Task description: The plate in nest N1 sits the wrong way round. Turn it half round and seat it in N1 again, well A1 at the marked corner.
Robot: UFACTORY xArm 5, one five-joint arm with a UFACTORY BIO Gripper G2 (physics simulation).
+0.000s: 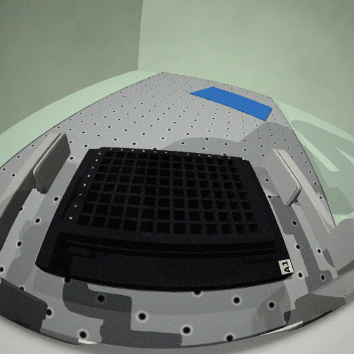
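Note:
A black plate (167, 195) with a grid of square wells sits in the black nest N1 (170, 272). Small white marks run along its far edge and its left edge, too small to read. The nest's white A1 label (285, 266) is at the near right corner, diagonally opposite the corner where the two rows of marks meet. My gripper (169, 171) is open wide, with one finger out past the plate's left side and the other past its right side. Both fingers stand apart from the plate, with nothing between them gripped.
The nest stands on a grey board (125, 132) dotted with holes. A flat blue rectangle (235, 102) lies at the far right of the board. Shadows fall across the board around the nest. Pale green walls rise behind.

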